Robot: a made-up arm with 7 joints. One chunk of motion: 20 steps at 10 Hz.
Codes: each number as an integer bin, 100 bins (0 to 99) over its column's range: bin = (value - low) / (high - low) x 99, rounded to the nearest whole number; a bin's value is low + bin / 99 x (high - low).
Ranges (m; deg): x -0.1..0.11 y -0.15..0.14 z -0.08..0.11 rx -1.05..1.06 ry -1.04..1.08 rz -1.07..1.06
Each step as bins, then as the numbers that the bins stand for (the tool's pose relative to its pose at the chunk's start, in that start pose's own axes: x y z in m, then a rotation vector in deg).
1 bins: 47 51 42 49 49 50
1 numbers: -0.0003 -0.0006 0.0006 -0.01 0.01 0.01
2 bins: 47 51 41 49 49 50
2 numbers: -0.0003 -0.0006 -0.0013 -0.01 0.01 0.01
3 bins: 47 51 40 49 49 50
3 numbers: -0.0003 -0.0006 -0.0032 -0.01 0.01 0.01
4 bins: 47 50 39 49 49 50
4 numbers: -0.0003 -0.0035 -0.0052 -0.01 0.01 0.01
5 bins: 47 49 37 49 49 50
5 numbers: -0.0003 -0.0065 -0.0090 -0.01 0.01 0.01
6 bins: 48 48 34 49 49 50
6 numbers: 0.0018 -0.0094 -0.0147 -0.01 0.01 0.01
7 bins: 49 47 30 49 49 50
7 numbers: 0.0039 -0.0123 -0.0224 -0.01 0.01 0.01
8 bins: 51 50 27 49 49 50
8 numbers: 0.0082 -0.0035 -0.0282 -0.01 0.01 0.01
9 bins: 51 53 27 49 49 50
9 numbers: 0.0082 0.0053 -0.0282 -0.01 0.01 0.01
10 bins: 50 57 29 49 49 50
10 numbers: 0.0061 0.0170 -0.0243 -0.01 0.01 0.01
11 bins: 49 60 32 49 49 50
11 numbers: 0.0039 0.0258 -0.0186 -0.01 0.01 0.01
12 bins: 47 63 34 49 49 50
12 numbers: -0.0003 0.0345 -0.0147 -0.01 0.01 0.01
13 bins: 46 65 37 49 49 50
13 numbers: -0.0024 0.0404 -0.0090 -0.01 0.01 0.01
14 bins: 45 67 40 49 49 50
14 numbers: -0.0045 0.0463 -0.0032 -0.01 0.01 0.01
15 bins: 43 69 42 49 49 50
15 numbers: -0.0088 0.0521 0.0006 -0.01 0.01 0.01
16 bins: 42 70 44 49 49 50
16 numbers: -0.0109 0.0551 0.0044 -0.01 0.01 0.01
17 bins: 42 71 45 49 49 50
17 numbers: -0.0109 0.0580 0.0064 -0.01 0.01 0.01
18 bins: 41 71 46 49 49 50
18 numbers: -0.0130 0.0580 0.0083 -0.01 0.01 0.01
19 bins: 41 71 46 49 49 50
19 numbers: -0.0130 0.0580 0.0083 -0.01 0.01 0.01
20 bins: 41 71 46 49 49 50
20 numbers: -0.0130 0.0580 0.0083 -0.01 0.01 0.01
